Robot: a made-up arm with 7 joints.
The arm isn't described. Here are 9 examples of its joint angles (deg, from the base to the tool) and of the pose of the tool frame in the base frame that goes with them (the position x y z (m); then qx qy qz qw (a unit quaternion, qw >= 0)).
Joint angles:
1: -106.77 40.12 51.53 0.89 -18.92 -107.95 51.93
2: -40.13 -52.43 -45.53 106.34 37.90 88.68 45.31
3: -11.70 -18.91 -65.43 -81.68 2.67 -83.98 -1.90
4: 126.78 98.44 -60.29 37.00 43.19 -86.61 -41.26
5: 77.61 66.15 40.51 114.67 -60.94 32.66 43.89
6: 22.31 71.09 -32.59 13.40 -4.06 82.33 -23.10
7: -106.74 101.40 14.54 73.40 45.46 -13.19 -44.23
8: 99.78 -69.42 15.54 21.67 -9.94 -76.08 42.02
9: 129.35 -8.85 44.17 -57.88 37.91 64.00 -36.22
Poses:
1: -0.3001 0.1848 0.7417 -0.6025 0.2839 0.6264 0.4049
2: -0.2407 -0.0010 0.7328 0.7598 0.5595 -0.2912 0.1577
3: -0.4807 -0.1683 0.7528 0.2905 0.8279 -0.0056 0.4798
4: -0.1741 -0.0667 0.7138 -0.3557 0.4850 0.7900 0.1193
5: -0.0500 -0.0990 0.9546 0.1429 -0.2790 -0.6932 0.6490
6: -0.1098 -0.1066 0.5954 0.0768 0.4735 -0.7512 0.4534
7: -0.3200 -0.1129 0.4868 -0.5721 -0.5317 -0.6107 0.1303
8: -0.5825 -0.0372 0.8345 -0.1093 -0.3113 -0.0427 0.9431
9: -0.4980 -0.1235 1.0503 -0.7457 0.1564 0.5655 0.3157
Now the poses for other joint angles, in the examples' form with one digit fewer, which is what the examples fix.
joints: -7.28 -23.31 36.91 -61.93 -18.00 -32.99 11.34
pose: -0.459 -0.047 0.781 0.660 -0.103 -0.462 0.584
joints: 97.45 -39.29 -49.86 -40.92 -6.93 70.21 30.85
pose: -0.603 -0.022 0.877 0.527 -0.094 0.556 0.636
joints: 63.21 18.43 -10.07 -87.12 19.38 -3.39 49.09
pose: -0.528 -0.232 0.777 0.416 -0.172 0.496 0.743
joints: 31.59 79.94 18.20 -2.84 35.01 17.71 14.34
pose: -0.047 -0.199 0.839 0.340 0.511 -0.751 0.244
